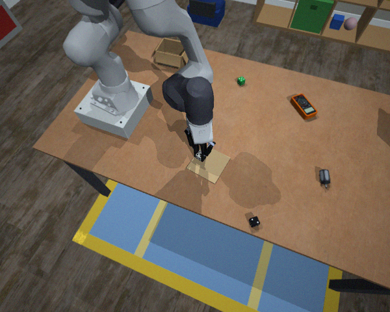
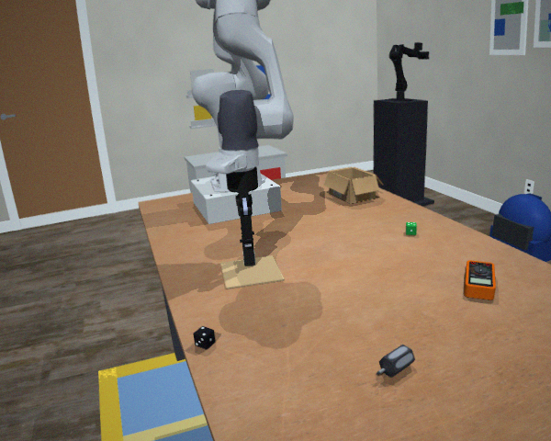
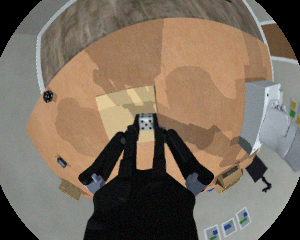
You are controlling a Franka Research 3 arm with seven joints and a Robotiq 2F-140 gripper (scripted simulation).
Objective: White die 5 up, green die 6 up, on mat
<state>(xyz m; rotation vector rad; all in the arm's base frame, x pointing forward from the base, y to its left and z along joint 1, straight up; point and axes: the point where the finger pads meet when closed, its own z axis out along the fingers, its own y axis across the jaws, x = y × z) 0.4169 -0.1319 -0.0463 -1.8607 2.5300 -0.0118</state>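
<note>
My hand is 2 cm above the white die. Also, from my hand: tan mat (4 cm below, 4 cm ahead, 1 cm to the right); then green die (48 cm to the left, 6 cm ahead, 2 cm below); then black die (28 cm ahead, 20 cm to the right, 2 cm below).
</note>
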